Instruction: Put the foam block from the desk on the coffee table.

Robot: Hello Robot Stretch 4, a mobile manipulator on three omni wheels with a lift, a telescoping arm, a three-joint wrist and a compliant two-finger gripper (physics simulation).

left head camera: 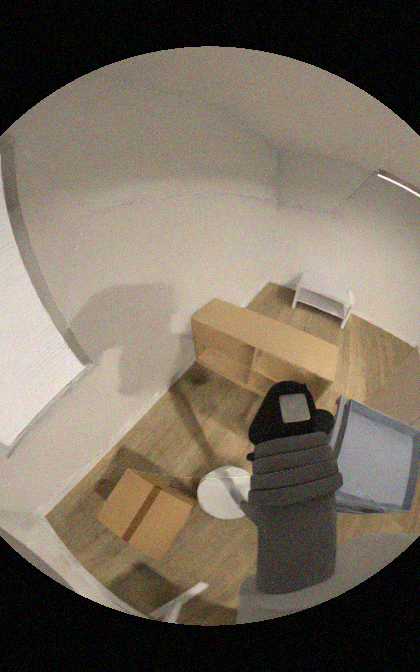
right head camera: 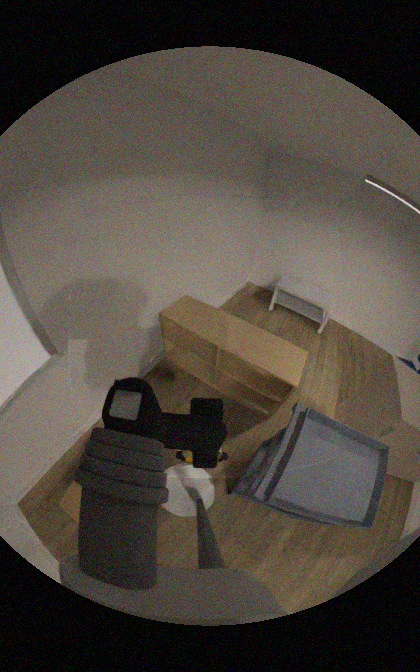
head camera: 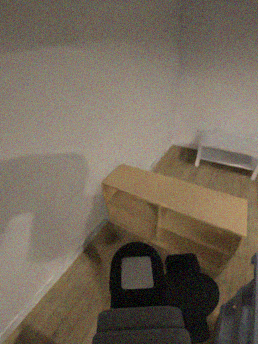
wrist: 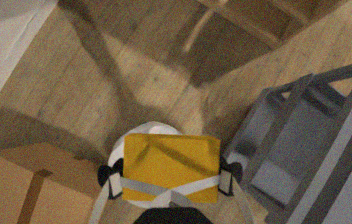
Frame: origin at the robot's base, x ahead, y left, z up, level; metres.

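Seen in the pictures: gripper, fingertip midpoint: (wrist: 170, 170).
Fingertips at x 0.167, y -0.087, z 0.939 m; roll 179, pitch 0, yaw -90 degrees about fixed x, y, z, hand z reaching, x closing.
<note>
A point is followed by its place in that frame.
The yellow foam block (wrist: 171, 162) @(x 0.185, y -0.089, z 0.983 m) is held between the two fingertips of my gripper (wrist: 170, 170) @(x 0.167, y -0.087, z 0.938 m) in the wrist view, above the robot's white round base. In the right head view a sliver of the orange-yellow block (right head camera: 188, 456) shows at my gripper (right head camera: 202, 456), below the dark wrist. The wrist hides the block in the head view and the left head view. A low white table with a lower shelf, which looks like the coffee table (head camera: 227, 158) @(x 2.255, y -1.602, z 0.123 m) (left head camera: 325, 300) (right head camera: 300, 302), stands far off by the back wall, well away from the gripper. The desk does not show clearly.
A low wooden shelf unit (head camera: 175, 195) @(x 1.038, y -0.350, z 0.583 m) (left head camera: 280, 332) (right head camera: 240, 335) stands between the arm and the white table. A blue-grey cart (left head camera: 415, 462) (right head camera: 381, 480) (wrist: 320, 187) @(x 0.100, y -0.347, z 0.836 m) is at the right. A cardboard box (left head camera: 172, 522) (wrist: 65, 200) @(x -0.080, y 0.315, z 0.378 m) lies at the left near the wall.
</note>
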